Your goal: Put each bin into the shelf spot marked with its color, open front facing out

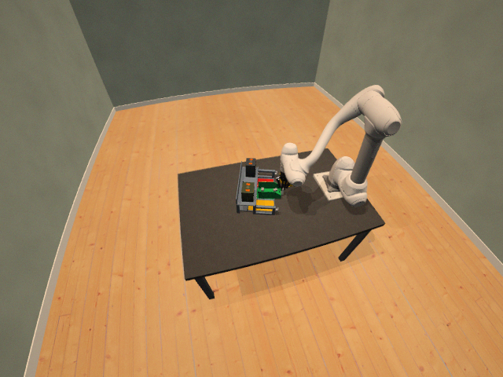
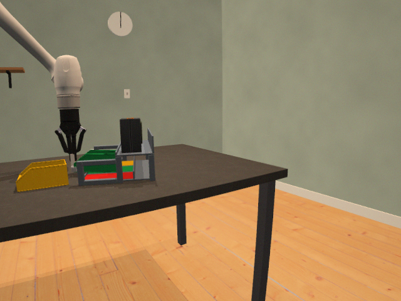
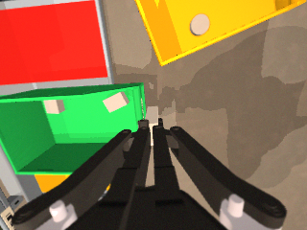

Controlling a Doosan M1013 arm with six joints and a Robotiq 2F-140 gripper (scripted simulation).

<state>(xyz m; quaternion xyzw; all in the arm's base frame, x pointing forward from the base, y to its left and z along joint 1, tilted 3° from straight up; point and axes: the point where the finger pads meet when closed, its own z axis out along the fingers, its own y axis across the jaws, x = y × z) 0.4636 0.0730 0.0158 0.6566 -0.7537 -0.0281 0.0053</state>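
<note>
Now: hand 10 cm short of the green bin and 1 cm to the left of it. Round my hand: yellow bin: 10 cm behind, 13 cm to the right, 1 cm below.
</note>
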